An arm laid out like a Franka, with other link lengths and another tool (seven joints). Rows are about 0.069 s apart.
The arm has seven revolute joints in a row. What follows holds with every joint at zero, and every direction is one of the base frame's. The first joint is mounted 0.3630 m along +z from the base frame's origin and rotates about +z. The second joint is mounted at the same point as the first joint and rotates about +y. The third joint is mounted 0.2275 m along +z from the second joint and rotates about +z. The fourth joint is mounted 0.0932 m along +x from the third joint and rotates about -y. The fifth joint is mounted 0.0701 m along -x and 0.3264 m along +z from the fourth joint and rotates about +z. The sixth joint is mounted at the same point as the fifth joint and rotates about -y. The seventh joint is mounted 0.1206 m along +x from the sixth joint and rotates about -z. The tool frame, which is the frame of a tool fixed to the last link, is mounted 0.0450 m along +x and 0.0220 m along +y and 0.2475 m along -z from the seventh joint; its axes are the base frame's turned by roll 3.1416, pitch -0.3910 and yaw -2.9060 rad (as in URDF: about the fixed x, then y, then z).
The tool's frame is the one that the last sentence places.
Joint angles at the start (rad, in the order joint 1, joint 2, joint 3, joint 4, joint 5, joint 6, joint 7): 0.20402 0.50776 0.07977 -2.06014 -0.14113 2.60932 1.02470
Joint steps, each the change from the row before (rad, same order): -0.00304 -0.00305 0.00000 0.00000 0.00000 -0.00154 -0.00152; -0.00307 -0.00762 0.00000 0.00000 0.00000 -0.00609 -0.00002; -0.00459 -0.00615 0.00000 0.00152 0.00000 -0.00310 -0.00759; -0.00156 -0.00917 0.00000 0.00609 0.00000 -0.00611 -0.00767; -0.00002 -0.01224 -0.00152 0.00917 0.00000 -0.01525 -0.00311; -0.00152 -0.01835 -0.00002 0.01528 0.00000 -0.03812 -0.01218; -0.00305 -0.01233 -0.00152 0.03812 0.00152 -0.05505 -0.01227; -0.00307 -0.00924 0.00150 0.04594 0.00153 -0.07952 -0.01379; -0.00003 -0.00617 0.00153 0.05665 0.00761 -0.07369 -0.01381; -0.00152 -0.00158 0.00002 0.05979 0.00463 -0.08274 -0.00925; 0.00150 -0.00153 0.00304 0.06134 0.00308 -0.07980 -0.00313; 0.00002 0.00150 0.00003 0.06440 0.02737 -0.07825 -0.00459; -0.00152 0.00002 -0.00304 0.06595 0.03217 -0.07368 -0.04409
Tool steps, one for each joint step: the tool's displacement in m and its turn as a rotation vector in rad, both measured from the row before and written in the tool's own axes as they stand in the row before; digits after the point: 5 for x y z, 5 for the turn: -0.00104 -0.00111 -0.00203 -0.00103 -0.00144 0.00131; -0.00084 -0.00117 -0.00405 -0.00105 -0.00201 0.00311; -0.00184 -0.00087 -0.00467 -0.00072 -0.00411 -0.00323; -0.00164 0.00184 -0.00802 -0.00201 -0.00810 -0.00665; -0.00163 0.00126 -0.00968 -0.00063 -0.00695 -0.00101; -0.00062 0.00039 -0.01193 0.01010 0.00000 -0.00532; -0.00411 0.00041 -0.01679 0.00906 -0.00040 0.00050; -0.00105 -0.00109 -0.01355 0.02130 0.01512 0.00196; -0.00105 0.00290 -0.01844 0.00878 0.00814 -0.00076; -0.00046 -0.00102 -0.01577 0.01411 0.01545 0.00705; 0.00249 0.00189 -0.01696 0.01069 0.01219 0.00511; 0.00354 0.00155 -0.01617 -0.01051 0.02471 0.01266; 0.00436 0.00289 -0.01885 -0.00550 0.02209 -0.02413
